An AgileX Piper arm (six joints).
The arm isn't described. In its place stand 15 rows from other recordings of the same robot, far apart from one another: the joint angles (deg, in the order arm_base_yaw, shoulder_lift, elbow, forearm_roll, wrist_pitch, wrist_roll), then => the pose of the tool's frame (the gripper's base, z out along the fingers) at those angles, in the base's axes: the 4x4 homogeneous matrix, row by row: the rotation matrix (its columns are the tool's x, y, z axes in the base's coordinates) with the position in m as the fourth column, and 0 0 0 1 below.
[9.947, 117.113, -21.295, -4.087, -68.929, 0.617] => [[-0.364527 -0.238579 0.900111 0.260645], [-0.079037 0.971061 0.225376 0.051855], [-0.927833 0.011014 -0.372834 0.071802], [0 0 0 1]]
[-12.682, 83.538, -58.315, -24.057, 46.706, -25.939] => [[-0.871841 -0.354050 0.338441 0.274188], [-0.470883 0.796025 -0.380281 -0.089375], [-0.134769 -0.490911 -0.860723 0.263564], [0 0 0 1]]
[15.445, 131.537, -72.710, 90.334, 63.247, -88.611] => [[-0.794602 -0.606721 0.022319 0.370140], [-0.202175 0.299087 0.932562 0.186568], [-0.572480 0.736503 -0.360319 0.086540], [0 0 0 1]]
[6.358, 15.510, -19.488, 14.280, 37.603, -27.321] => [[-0.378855 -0.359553 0.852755 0.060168], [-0.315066 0.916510 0.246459 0.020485], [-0.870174 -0.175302 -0.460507 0.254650], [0 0 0 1]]
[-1.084, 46.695, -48.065, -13.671, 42.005, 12.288] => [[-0.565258 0.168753 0.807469 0.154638], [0.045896 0.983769 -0.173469 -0.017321], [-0.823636 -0.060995 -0.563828 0.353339], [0 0 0 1]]
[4.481, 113.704, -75.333, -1.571, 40.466, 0.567] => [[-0.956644 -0.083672 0.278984 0.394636], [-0.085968 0.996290 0.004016 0.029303], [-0.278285 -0.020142 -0.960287 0.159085], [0 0 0 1]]
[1.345, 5.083, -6.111, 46.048, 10.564, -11.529] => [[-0.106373 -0.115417 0.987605 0.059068], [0.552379 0.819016 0.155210 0.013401], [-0.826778 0.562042 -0.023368 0.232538], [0 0 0 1]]
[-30.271, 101.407, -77.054, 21.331, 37.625, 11.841] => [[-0.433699 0.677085 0.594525 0.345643], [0.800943 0.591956 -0.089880 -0.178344], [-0.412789 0.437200 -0.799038 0.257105], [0 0 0 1]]
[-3.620, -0.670, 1.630, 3.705, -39.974, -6.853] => [[0.684465 0.141148 0.715252 0.030903], [-0.113349 0.989752 -0.086848 -0.005740], [-0.720180 -0.021629 0.693450 0.260995], [0 0 0 1]]
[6.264, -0.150, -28.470, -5.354, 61.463, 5.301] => [[-0.463923 -0.014485 0.885757 -0.004741], [-0.003037 0.999886 0.014760 -0.008025], [-0.885870 0.004157 -0.463914 0.275791], [0 0 0 1]]
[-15.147, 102.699, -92.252, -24.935, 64.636, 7.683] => [[-0.916025 0.323656 0.236948 0.360809], [0.188147 0.868389 -0.458804 -0.133585], [-0.354258 -0.375695 -0.856361 0.310143], [0 0 0 1]]
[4.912, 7.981, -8.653, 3.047, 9.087, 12.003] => [[-0.081512 -0.075433 0.993814 0.063584], [0.252959 0.962916 0.093836 0.006231], [-0.964037 0.259043 -0.059408 0.241690], [0 0 0 1]]
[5.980, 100.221, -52.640, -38.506, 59.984, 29.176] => [[-0.999320 -0.015311 -0.033540 0.282995], [0.005470 0.838054 -0.545561 -0.019682], [0.036462 -0.545373 -0.837400 0.164374], [0 0 0 1]]
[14.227, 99.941, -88.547, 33.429, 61.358, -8.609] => [[-0.920984 -0.286697 0.263805 0.352053], [-0.093033 0.819365 0.565673 0.134650], [-0.378329 0.496434 -0.781294 0.317304], [0 0 0 1]]
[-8.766, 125.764, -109.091, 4.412, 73.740, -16.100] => [[-0.989611 -0.111470 0.090801 0.449443], [-0.106223 0.992487 0.060722 -0.062504], [-0.096887 0.050446 -0.994016 0.209905], [0 0 0 1]]
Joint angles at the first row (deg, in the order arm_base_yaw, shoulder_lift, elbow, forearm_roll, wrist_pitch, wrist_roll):
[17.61 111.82 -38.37 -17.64 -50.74 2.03]
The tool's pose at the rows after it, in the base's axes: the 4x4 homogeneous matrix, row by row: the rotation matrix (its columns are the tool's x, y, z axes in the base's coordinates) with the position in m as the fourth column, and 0 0 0 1 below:
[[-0.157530 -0.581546 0.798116 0.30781], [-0.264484 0.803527 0.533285 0.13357], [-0.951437 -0.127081 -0.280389 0.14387], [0 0 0 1]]
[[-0.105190 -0.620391 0.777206 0.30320], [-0.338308 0.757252 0.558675 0.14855], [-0.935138 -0.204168 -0.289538 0.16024], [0 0 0 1]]
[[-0.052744 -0.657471 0.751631 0.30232], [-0.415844 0.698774 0.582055 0.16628], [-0.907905 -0.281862 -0.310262 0.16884], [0 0 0 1]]
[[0.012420 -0.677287 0.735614 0.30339], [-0.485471 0.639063 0.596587 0.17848], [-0.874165 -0.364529 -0.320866 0.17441], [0 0 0 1]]
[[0.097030 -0.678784 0.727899 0.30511], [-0.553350 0.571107 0.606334 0.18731], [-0.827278 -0.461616 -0.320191 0.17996], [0 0 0 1]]
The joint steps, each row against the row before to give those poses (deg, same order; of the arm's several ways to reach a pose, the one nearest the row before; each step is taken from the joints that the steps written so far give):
[2.27 -5.40 0.00 -0.47 2.97 -1.20]
[2.92 -3.13 -1.40 -0.25 5.00 -3.25]
[3.05 -0.81 -2.52 -0.13 4.56 -3.85]
[1.86 -0.06 -2.18 -0.27 2.86 -4.56]
[1.24 0.00 -1.84 -0.05 1.79 -5.99]

